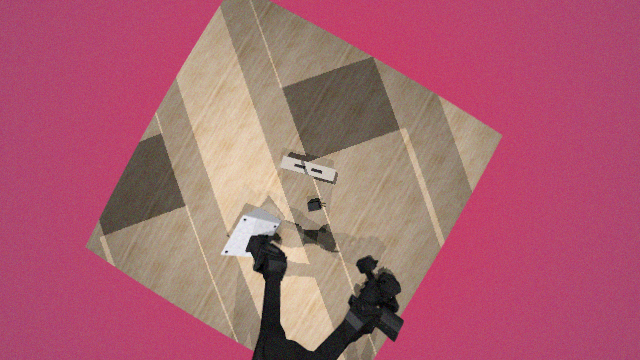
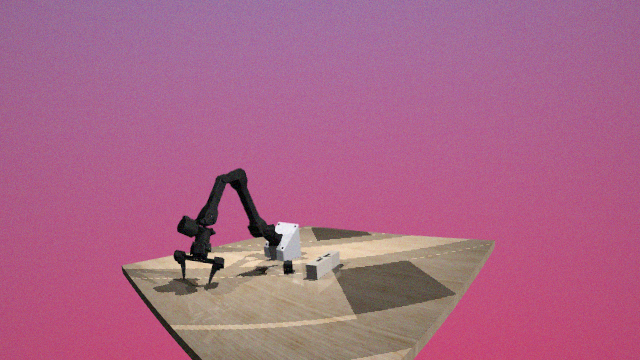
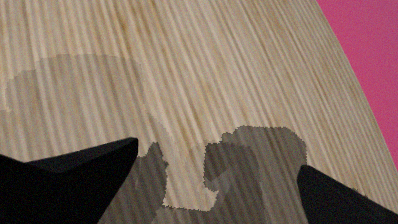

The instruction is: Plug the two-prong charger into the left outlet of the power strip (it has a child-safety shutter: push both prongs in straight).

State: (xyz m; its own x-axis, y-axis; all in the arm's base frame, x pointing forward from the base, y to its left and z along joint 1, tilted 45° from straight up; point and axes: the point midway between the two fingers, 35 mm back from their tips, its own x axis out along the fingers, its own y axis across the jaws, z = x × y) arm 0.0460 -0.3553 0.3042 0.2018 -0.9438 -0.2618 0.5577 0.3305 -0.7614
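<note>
Right now the black two-prong charger is 140 mm ahead of my gripper tip, 330 mm to the left of it and 10 mm below it.
</note>
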